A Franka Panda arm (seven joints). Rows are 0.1 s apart.
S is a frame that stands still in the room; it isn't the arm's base.
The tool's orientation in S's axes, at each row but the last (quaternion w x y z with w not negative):
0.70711, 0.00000, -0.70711, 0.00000
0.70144, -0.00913, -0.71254, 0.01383
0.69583, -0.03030, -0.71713, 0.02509
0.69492, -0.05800, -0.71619, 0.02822
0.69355, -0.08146, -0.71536, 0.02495
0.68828, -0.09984, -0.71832, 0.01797
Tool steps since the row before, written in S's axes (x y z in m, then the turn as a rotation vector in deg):
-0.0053, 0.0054, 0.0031, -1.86, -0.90, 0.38
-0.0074, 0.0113, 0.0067, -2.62, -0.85, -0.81
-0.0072, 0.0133, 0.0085, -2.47, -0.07, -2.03
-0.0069, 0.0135, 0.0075, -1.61, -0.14, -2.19
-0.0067, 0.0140, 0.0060, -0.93, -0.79, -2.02
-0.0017, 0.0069, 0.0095, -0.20, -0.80, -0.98
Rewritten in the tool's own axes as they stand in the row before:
0.0031, 0.0054, 0.0053, 0.38, -0.90, 1.86
0.0072, 0.0111, 0.0072, -0.80, -0.81, 2.64
0.0097, 0.0125, 0.0070, -1.95, 0.07, 2.53
0.0093, 0.0122, 0.0072, -2.15, 0.06, 1.67
0.0082, 0.0124, 0.0075, -2.09, -0.55, 0.94
0.0106, 0.0050, 0.0020, -1.09, -0.65, 0.16

